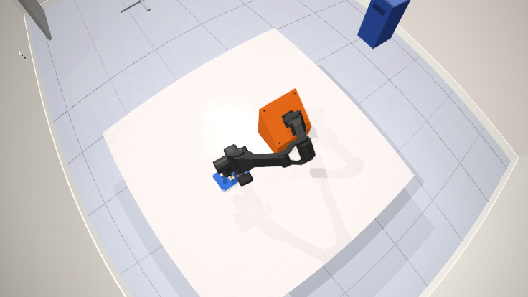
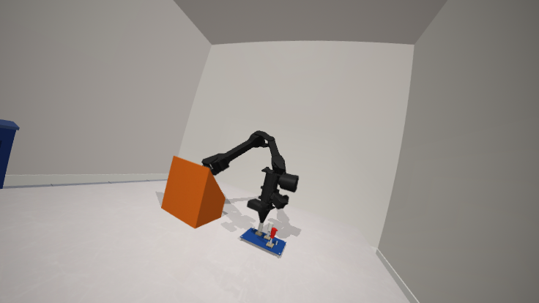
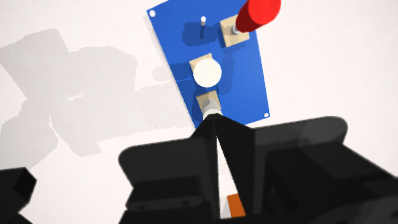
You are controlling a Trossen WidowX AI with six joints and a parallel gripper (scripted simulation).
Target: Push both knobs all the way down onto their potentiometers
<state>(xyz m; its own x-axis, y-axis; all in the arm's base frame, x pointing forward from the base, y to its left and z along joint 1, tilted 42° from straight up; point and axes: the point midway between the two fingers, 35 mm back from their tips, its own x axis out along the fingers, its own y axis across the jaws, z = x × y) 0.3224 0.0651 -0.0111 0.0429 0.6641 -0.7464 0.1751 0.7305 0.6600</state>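
Right now the white knob is 2 cm below my gripper tip. The rest, counted from my gripper tip: red knob 7 cm ahead, 5 cm to the right.
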